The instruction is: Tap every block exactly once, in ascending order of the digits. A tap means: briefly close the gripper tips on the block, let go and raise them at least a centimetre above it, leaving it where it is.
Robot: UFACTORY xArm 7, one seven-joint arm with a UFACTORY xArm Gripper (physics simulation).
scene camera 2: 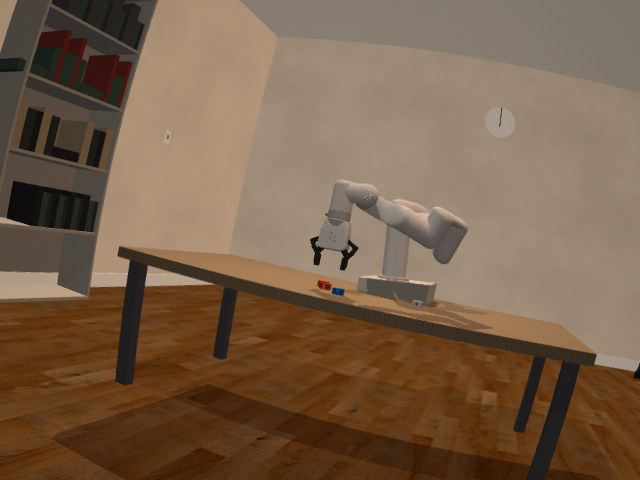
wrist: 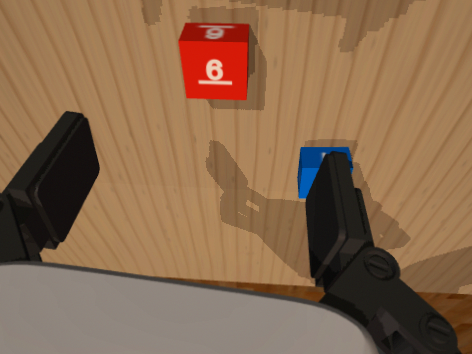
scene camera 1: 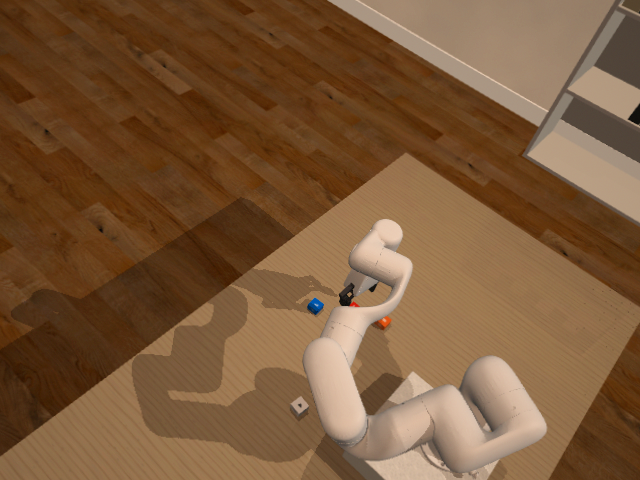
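My gripper (scene camera 1: 359, 293) (scene camera 2: 330, 265) (wrist: 205, 158) is open, above the table near the red block. The red block (scene camera 1: 354, 306) (scene camera 2: 325, 286) (wrist: 216, 65) shows an underlined 6 and sits beyond the fingertips in the wrist view, partly hidden by the arm in scene camera 1. The blue block (scene camera 1: 315, 305) (scene camera 2: 338, 291) (wrist: 308, 180) is partly behind the right finger in the wrist view; its digit is not readable. An orange block (scene camera 1: 383, 322) lies on the red block's other side. A white block (scene camera 1: 299, 407) (scene camera 2: 416, 303) stands apart near the base; its dark mark is too small to read.
The blocks stand on the wooden table (scene camera 1: 465, 248) (scene camera 2: 248, 268). The arm's white base (scene camera 1: 408, 459) (scene camera 2: 377, 287) stands on the table, with the arm reaching over from it. The arm casts shadows around the blue and white blocks. A bookshelf (scene camera 1: 552, 121) (scene camera 2: 77, 230) stands beyond the table.
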